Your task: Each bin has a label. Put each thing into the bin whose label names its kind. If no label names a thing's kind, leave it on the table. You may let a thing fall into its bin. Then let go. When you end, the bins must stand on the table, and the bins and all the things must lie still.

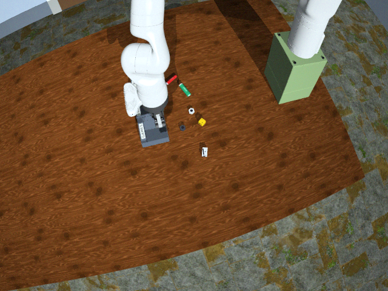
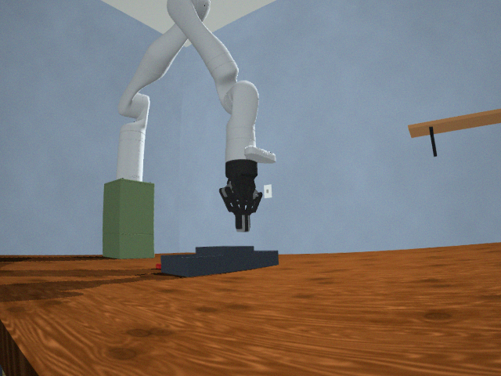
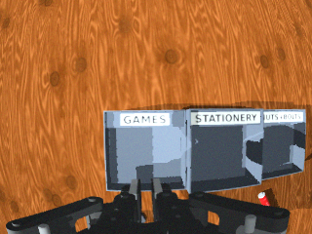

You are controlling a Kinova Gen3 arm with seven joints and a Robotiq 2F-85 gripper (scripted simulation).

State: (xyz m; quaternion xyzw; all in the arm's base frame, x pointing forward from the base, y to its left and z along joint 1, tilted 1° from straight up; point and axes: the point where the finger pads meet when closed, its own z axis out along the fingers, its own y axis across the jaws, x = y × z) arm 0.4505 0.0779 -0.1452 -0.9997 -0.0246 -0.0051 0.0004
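The metal nut is 100 mm behind my hand, 40 mm to the right of it and 90 mm below it. Round my hand: dark nut 60 mm behind, 10 mm to the left, 90 mm below; then yellow die 130 mm behind, 10 mm to the left, 90 mm below; then white domino 110 mm behind, 100 mm to the left, 90 mm below.
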